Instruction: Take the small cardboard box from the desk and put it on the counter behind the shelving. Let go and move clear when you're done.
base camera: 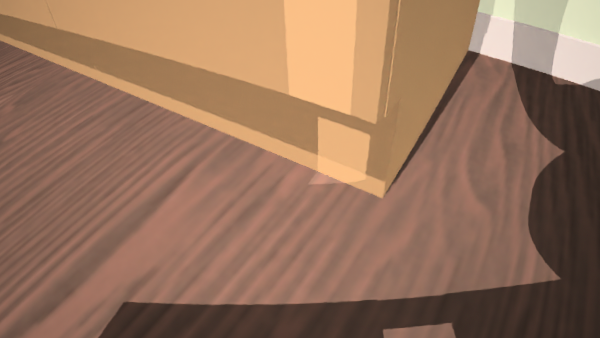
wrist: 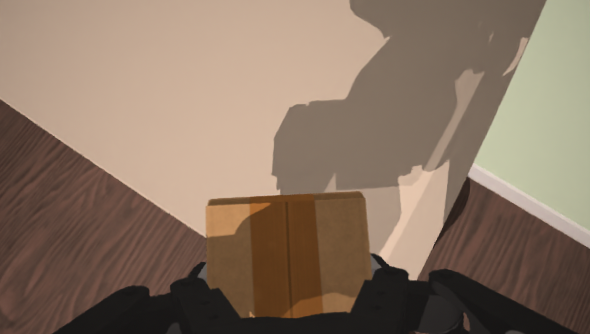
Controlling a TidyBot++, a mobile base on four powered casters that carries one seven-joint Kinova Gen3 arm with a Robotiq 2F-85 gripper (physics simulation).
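Frame: origin at the arm's base, x right, y ahead, z up, level; millimetres.
Seen in the pictures: gripper, fingertip midpoint: (wrist: 288,267).
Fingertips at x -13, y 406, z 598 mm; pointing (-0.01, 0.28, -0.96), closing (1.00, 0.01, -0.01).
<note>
A point is followed by its place in that frame.
The small cardboard box (wrist: 287,255) @(x -13, y 413, z 647 mm), brown with an orange-brown tape strip down its middle, shows at the lower middle of the wrist view. My gripper (wrist: 288,267) @(x -13, y 406, z 598 mm) is shut on it, one black finger on each side. The counter has a pale beige top (wrist: 165,100) @(x -112, y 541, z 514 mm) in the wrist view and a tan wooden base (base camera: 225,50) @(x -77, y 453, z -212 mm) in the base camera view. The box overlaps the near end of the counter top in the wrist view. Shadows fall on the top beyond the box. How high the box is above the top is hard to tell. The desk and the shelving do not show.
A green wall (wrist: 550,125) @(x 655, y 674, z 53 mm) (base camera: 575,20) @(x 559, y 738, z -273 mm) with a white baseboard (wrist: 530,205) @(x 870, y 513, z -342 mm) (base camera: 530,47) @(x 495, y 765, z -350 mm) stands at the right, along the counter's far side. Dark wood floor (base camera: 225,225) @(x -97, y 371, z -396 mm) (wrist: 100,225) @(x -674, y 511, z -397 mm) lies in front of the counter and beside its end. The counter's base corner is near the base camera view's middle.
</note>
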